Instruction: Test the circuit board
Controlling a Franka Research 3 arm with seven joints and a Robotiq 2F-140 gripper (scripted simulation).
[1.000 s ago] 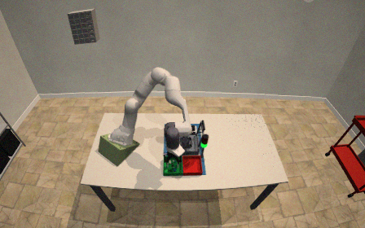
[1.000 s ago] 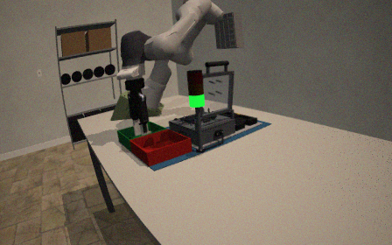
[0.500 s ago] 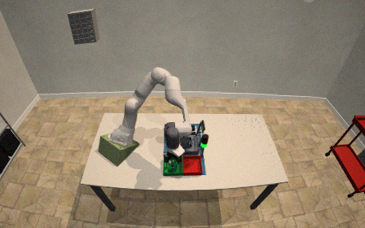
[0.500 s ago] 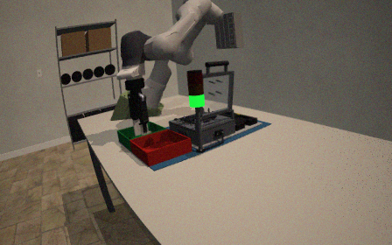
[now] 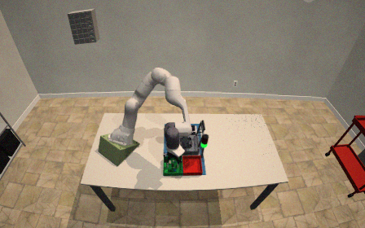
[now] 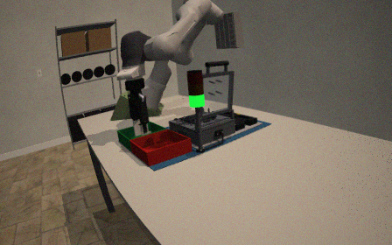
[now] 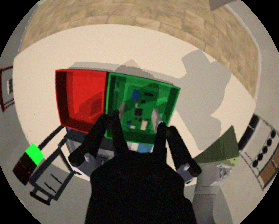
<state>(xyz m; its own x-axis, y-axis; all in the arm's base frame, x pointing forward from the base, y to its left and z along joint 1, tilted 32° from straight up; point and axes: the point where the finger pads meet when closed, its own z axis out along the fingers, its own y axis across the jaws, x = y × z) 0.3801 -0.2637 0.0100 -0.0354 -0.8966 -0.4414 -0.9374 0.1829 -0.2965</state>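
My gripper is now 2 cm above the green bin. Also, from my hand: plate: 12 cm ahead, 20 cm to the left, 3 cm above; red bin: 15 cm ahead, 1 cm to the right, 2 cm below; green circuit board: 2 cm below.
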